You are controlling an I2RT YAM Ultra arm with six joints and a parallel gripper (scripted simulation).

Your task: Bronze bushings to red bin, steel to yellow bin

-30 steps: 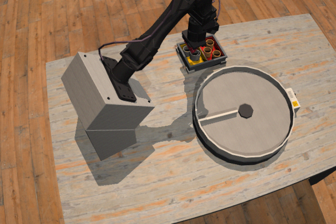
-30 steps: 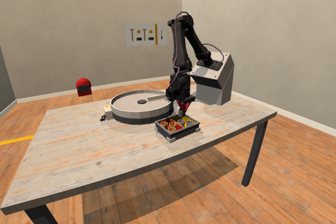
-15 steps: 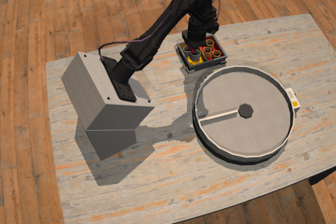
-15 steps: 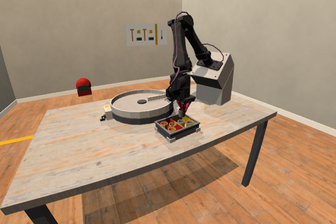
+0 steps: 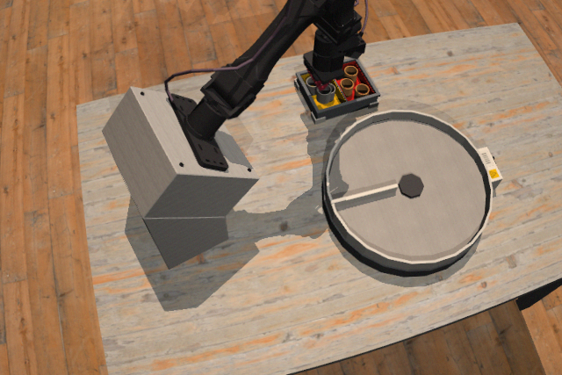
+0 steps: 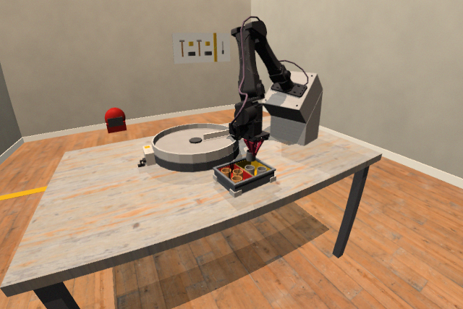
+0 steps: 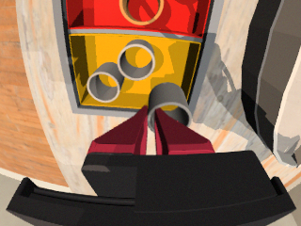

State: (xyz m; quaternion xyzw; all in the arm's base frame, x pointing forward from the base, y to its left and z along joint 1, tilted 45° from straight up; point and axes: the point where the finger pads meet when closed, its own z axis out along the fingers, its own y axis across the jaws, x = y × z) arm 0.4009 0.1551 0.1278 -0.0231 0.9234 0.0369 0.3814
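The yellow bin is 20 mm ahead of my hand, 20 mm to the left of it and 70 mm below it. From my hand the other things lie so: red bin 110 mm ahead, 20 mm to the left, 70 mm below; turntable 100 mm ahead, 330 mm to the right, 30 mm below; two-part bin tray 60 mm ahead, 20 mm to the left, 60 mm below.
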